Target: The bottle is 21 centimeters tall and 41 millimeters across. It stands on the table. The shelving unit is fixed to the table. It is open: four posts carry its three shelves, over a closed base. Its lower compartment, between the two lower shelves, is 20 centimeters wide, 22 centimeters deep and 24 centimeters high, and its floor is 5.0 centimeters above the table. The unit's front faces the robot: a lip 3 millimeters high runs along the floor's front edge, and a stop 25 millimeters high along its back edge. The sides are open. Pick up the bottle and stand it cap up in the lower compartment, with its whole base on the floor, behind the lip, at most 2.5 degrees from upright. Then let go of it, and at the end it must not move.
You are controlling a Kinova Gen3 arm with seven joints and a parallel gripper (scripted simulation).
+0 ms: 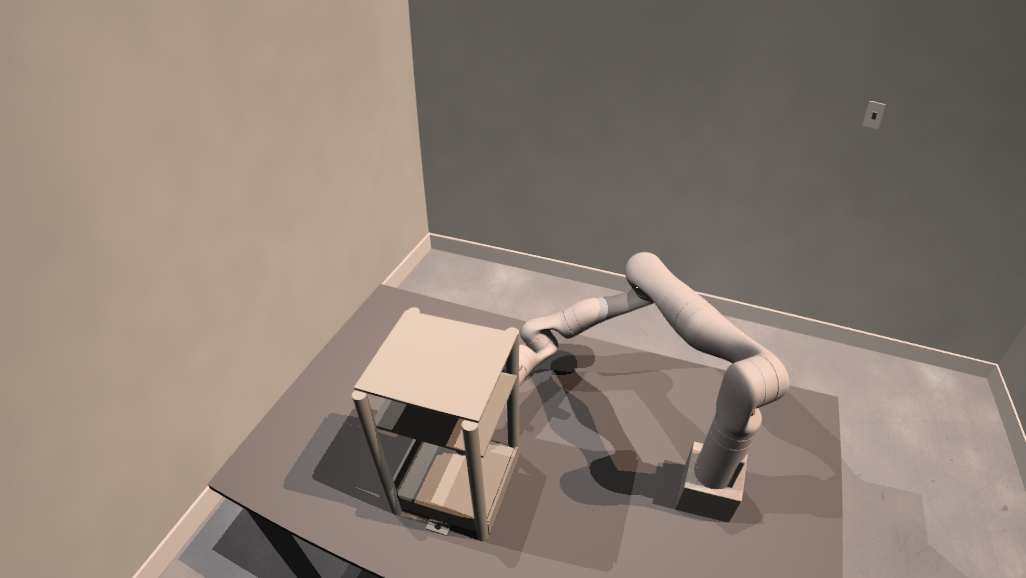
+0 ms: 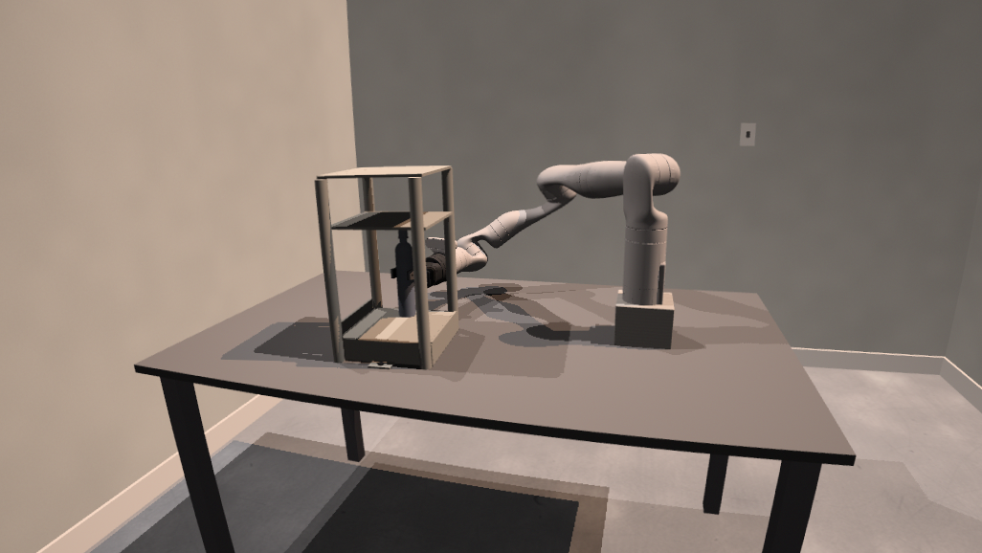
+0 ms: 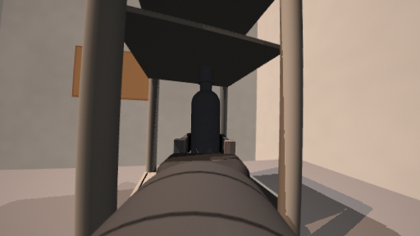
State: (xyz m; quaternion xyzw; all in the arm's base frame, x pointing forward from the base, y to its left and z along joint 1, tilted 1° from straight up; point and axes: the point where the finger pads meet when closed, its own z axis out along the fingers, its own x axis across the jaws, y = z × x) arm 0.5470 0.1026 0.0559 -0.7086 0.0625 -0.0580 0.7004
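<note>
Right now the shelving unit is 6 cm to the left of my hand, 5 cm above it and 1 cm behind it.
</note>
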